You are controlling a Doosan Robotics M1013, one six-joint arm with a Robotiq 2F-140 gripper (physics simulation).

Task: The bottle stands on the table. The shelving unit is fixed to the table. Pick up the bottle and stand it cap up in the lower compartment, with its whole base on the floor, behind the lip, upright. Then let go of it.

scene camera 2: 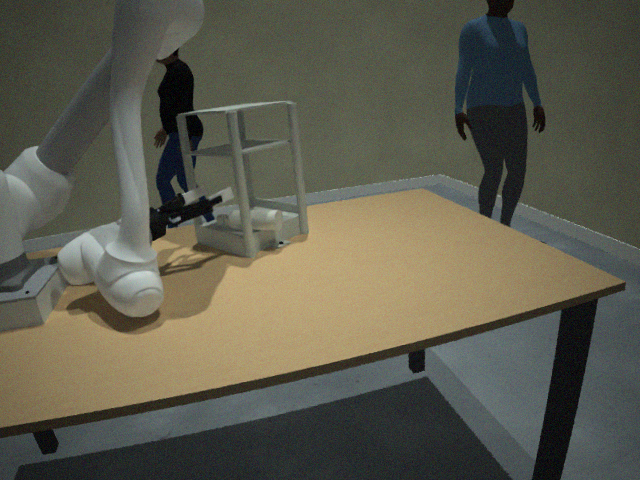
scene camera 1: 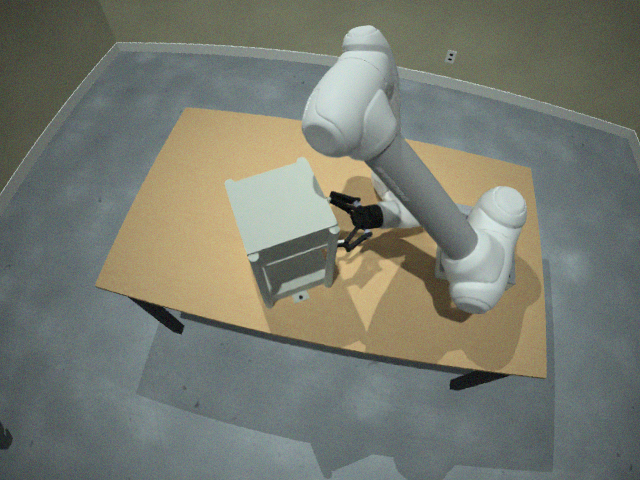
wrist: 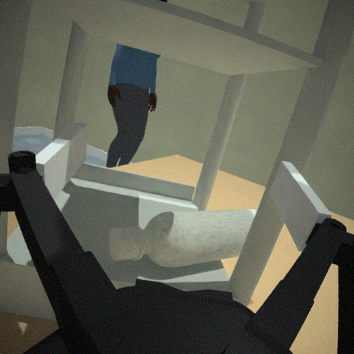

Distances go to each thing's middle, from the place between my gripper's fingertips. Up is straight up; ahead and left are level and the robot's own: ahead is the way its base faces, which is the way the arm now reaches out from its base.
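The shelving unit (scene camera 1: 283, 217) is 2 cm above my hand, and it's 8 cm ahead of the hand and 8 cm to the left of it. There's a pale bottle (scene camera 2: 261, 219) too, and that bottle is 9 cm below my hand, 7 cm ahead of it and 2 cm to the right of it.
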